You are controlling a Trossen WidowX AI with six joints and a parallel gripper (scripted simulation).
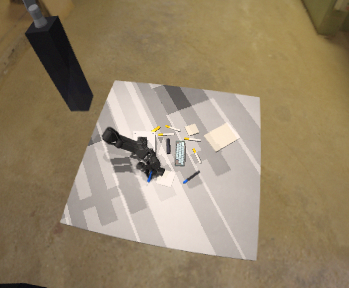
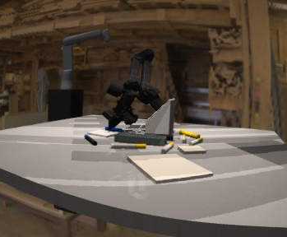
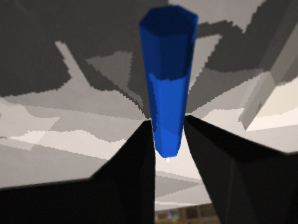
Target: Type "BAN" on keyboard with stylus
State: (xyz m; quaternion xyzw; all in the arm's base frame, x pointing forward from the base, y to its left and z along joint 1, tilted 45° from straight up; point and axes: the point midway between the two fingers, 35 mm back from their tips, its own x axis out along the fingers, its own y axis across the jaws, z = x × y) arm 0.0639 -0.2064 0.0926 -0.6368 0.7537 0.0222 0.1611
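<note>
The white note is 11 cm ahead of my gripper tip and 1 cm to the left of it. From my gripper tip the other things lie so: beige pad (51 cm ahead, 35 cm to the left); then blue stylus (1 cm to the right); then blue-tipped black pen (26 cm ahead).
</note>
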